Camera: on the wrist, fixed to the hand. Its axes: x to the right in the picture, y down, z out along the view.
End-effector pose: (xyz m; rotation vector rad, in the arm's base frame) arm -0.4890 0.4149 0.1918 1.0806 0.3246 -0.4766
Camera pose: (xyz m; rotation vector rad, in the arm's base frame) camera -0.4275 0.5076 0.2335 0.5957 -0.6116 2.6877
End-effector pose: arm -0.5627 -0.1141 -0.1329 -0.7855 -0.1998 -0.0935
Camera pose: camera -0.5252 -0.0893 -0.2429 -0.2420 1.9895 2.2440
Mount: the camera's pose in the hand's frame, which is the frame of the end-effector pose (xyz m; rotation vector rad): 0.0130 0.0995 -0.0636 0.0188 -1.0144 -2.9599
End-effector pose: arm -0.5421 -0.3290 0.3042 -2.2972 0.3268 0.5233
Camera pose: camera -0.5512 -0.4444 0.2776 -0.1582 -2.6423 -0.1670
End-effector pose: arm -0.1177 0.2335 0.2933 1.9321 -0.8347 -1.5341
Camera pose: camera -0.0675 0.1592 0.3712 -0.2607 -1.3348 1.1054
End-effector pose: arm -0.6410 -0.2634 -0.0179 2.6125 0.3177 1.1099
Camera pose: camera -0.6695 -0.3415 0.0670 0.0688 2.0624 -1.0809
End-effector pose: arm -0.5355 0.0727 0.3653 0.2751 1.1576 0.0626
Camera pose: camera -0.5789 0.1828 0.3545 -1.3919 -0.3955 -2.3036
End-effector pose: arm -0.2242 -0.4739 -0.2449 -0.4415 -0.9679 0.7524
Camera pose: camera -0.2019 -0.3983 -0.3338 1.5251 -1.2718 -1.9115
